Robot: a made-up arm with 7 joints.
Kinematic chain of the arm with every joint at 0, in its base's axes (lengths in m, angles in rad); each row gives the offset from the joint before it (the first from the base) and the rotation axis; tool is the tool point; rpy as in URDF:
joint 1: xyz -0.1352 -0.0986 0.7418 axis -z
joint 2: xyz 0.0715 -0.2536 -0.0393 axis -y
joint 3: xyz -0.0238 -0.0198 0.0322 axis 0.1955 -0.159 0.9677
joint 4: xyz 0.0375 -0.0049 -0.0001 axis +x
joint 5: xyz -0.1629 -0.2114 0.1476 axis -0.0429 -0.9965 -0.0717
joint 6: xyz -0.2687 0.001 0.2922 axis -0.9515 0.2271 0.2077
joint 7: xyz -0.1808 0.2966 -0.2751 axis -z
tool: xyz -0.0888 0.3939 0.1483 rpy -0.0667 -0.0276 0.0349
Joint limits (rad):
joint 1: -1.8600..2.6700
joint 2: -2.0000..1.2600
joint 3: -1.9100..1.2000
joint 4: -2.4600..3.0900
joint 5: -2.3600..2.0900
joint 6: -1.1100..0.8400
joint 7: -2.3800..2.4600
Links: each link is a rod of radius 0.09 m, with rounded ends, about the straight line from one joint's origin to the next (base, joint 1, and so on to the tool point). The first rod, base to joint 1, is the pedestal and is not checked.
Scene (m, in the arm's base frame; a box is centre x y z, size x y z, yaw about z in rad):
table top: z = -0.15
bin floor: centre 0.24 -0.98 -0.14 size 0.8 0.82 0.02 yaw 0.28
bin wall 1: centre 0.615 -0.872 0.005 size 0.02 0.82 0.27 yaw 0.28
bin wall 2: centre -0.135 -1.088 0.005 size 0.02 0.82 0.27 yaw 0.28
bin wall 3: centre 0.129 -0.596 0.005 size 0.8 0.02 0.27 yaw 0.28
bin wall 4: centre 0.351 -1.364 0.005 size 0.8 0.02 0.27 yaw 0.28
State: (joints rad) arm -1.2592 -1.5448 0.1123 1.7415 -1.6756 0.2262 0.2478
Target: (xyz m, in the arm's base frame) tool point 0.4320 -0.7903 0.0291
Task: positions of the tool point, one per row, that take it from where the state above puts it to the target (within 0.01 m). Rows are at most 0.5 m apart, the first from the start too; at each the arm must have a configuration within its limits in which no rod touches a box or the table.
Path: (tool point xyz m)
1: 0.9171 -0.5411 0.6480
2: 0.6709 -0.9472 0.5794
3: 0.2542 -1.2145 0.5258
4: 0.3666 -1.0499 0.2539
5: 0.4320 -0.7903 0.0291

